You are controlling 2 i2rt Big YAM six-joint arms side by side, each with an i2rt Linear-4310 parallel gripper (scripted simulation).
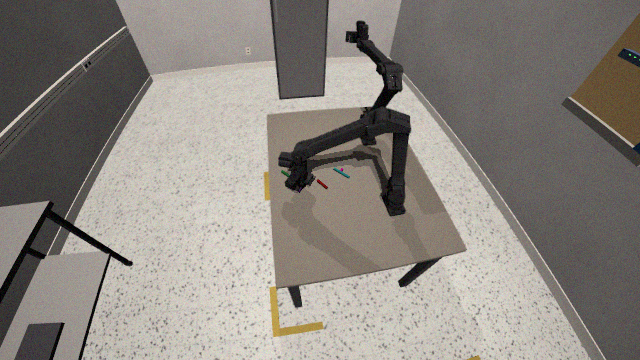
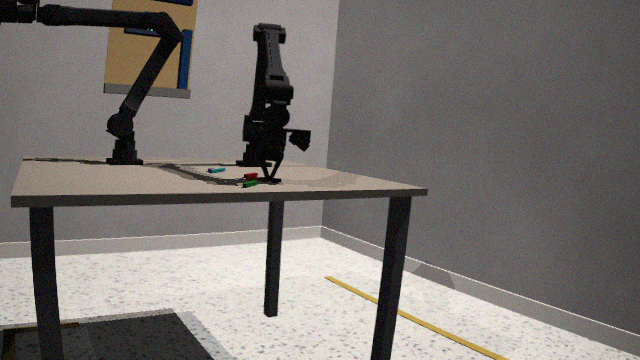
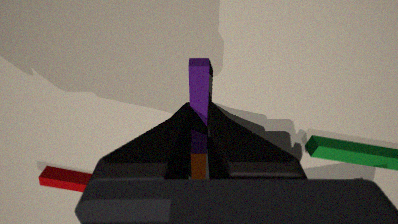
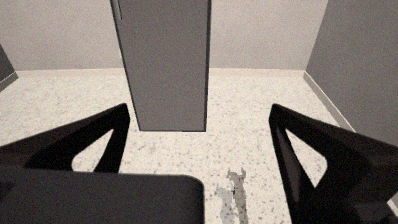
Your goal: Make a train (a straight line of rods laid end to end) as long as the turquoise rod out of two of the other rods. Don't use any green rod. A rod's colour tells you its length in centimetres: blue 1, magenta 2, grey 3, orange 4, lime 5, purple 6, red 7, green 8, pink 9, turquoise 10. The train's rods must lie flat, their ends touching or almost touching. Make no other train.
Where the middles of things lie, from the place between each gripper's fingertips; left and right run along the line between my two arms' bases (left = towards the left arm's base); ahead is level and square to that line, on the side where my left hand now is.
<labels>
Right now my left hand (image 2: pixel 269 181) is 110 mm past the red rod (image 3: pixel 55 177) and 10 mm to the left of it.
Right now my right hand is 87 cm to the right of the red rod, 46 cm above it and 32 cm short of it.
</labels>
